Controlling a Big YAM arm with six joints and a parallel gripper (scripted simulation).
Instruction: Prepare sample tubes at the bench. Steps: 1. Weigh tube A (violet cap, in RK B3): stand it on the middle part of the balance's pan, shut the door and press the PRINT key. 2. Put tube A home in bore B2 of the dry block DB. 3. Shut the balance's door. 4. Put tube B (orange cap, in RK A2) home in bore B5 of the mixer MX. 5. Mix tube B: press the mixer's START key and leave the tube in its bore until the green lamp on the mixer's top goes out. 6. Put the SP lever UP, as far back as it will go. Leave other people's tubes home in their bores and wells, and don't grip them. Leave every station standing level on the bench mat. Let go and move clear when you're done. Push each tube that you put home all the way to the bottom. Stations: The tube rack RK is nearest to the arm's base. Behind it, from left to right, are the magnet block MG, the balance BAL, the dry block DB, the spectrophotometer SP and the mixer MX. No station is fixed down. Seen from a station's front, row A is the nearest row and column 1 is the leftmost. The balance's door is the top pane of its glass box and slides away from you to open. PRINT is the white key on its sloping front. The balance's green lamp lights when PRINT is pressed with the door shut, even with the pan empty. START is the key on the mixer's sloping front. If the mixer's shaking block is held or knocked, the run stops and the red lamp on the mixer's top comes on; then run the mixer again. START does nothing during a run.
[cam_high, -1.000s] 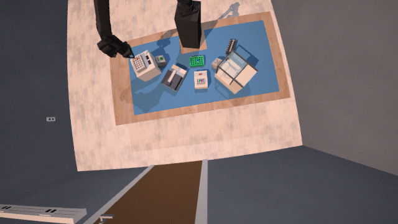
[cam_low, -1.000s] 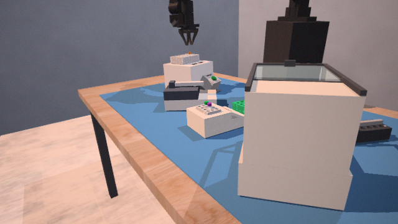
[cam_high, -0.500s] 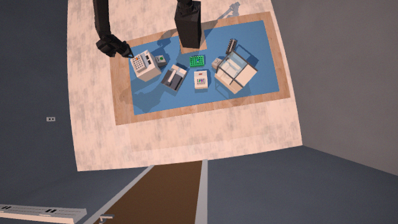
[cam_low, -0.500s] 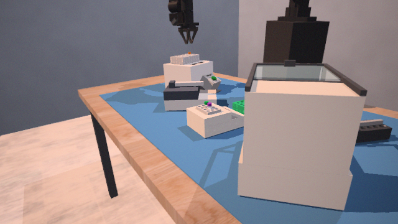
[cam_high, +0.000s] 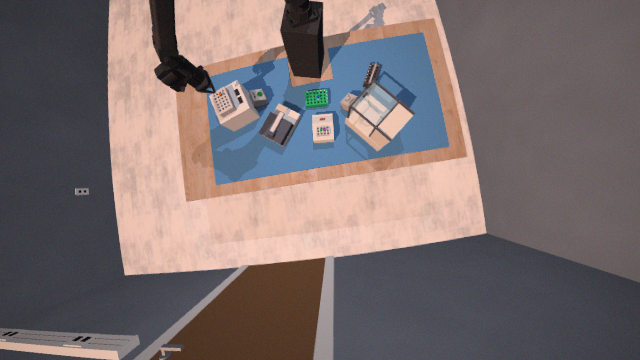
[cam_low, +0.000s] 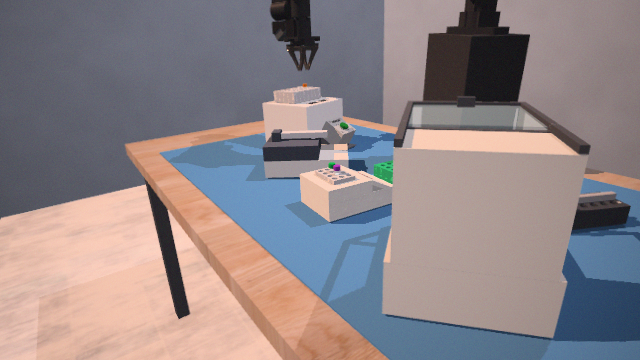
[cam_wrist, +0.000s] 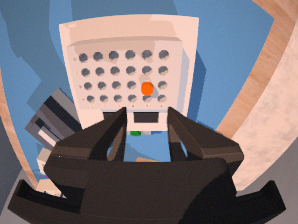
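The mixer's start key is 17 cm to the left of my hand, 16 cm below it and 1 cm ahead of it. Round my hand: mixer's shaking block: 8 cm below, 3 cm ahead, 1 cm to the right; then spectrophotometer lever: 22 cm to the left, 22 cm ahead, 14 cm below; then orange-capped tube: 8 cm below.
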